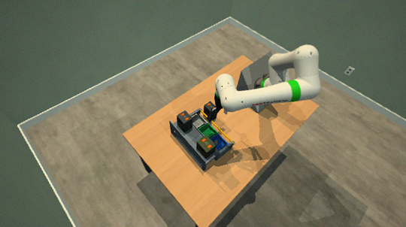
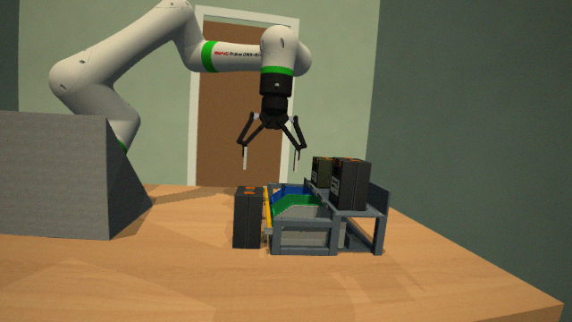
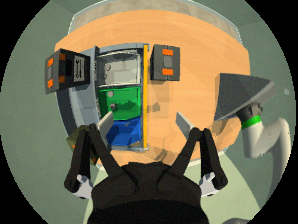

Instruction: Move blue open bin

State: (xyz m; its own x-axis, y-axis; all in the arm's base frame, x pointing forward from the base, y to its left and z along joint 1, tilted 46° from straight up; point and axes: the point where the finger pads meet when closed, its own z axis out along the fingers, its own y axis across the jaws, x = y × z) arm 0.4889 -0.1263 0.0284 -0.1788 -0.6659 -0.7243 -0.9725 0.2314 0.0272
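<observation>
My hand is 110 mm above the yellow rod. From my hand the other things lie so: green bin (130 mm below, 100 mm ahead, 20 mm to the right); then blue open bin (130 mm below, 120 mm ahead, 90 mm to the left); then black box (110 mm to the right, 110 mm below, 70 mm behind).
</observation>
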